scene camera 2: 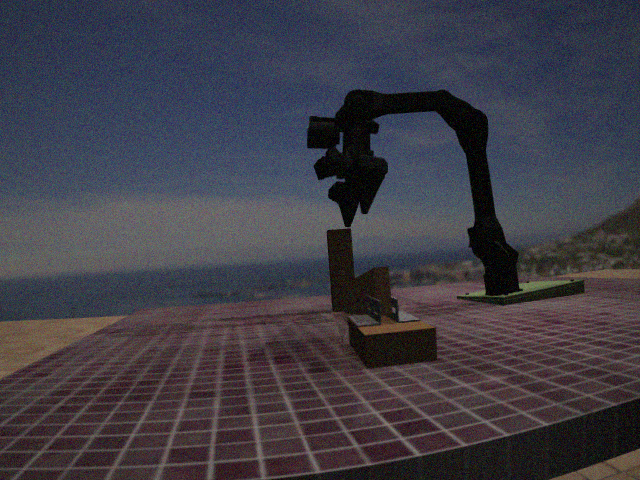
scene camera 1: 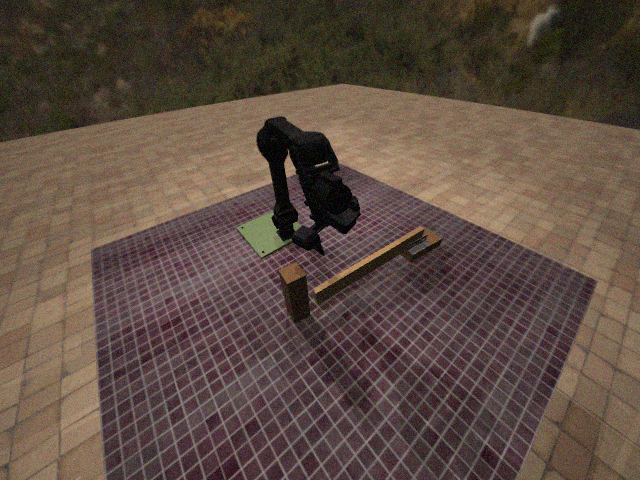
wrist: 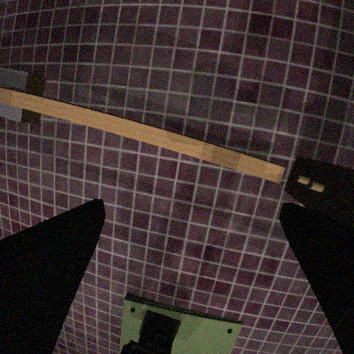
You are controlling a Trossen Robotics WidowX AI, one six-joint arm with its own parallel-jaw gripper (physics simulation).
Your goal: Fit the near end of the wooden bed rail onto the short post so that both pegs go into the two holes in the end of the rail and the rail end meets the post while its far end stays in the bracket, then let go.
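Where they show: gripper, between the fingertips: (scene camera 2: pixel 355 220) (scene camera 1: pixel 334 243) (wrist: pixel 194 209); arm's base, origin of its link: (scene camera 2: pixel 503 292) (scene camera 1: pixel 287 233) (wrist: pixel 158 327).
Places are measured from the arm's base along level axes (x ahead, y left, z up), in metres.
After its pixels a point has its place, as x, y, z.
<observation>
The wooden rail (scene camera 1: pixel 369 264) {0.338, 0.129, 0.049} (scene camera 2: pixel 381 290) {0.332, 0.374, 0.059} (wrist: pixel 140 131) {0.330, 0.091, 0.059} has its far end in the metal bracket (scene camera 1: pixel 422 248) {0.364, 0.354, 0.022} (scene camera 2: pixel 373 308) {0.341, 0.360, 0.036} (wrist: pixel 12 80) {0.351, 0.331, 0.022}. Its near end is low beside the short post (scene camera 1: pixel 296 295) {0.357, -0.131, 0.106} (scene camera 2: pixel 340 271) {0.336, -0.099, 0.072} (wrist: pixel 325 169) {0.349, -0.099, 0.064}, with a small gap between them. Two pale pegs (wrist: pixel 311 184) {0.332, -0.087, 0.072} show on the dark post in the wrist view, clear of the rail end. The holes in the rail end do not show. My gripper (scene camera 2: pixel 356 219) {0.310, 0.014, 0.172} (wrist: pixel 194 209) {0.310, 0.014, 0.172} is open and empty, above the rail and post. In the wrist view its fingers are spread on the base-plate side of the rail.
The bracket sits on a low wooden block (scene camera 1: pixel 434 239) {0.355, 0.432, 0.020} (scene camera 2: pixel 397 345) {0.334, 0.462, 0.005} (wrist: pixel 35 82) {0.356, 0.302, 0.004}. The arm stands on a green base plate (scene camera 1: pixel 258 238) {-0.036, -0.107, -0.002} (scene camera 2: pixel 553 287) {-0.089, 0.062, 0.005} (wrist: pixel 205 335) {0.015, -0.084, -0.004} at the side. All stand on a purple tiled mat (scene camera 1: pixel 248 387) {0.441, -0.313, -0.016} (scene camera 2: pixel 206 392) {0.528, 0.515, -0.016} (wrist: pixel 165 240) {0.171, 0.037, -0.016}.
</observation>
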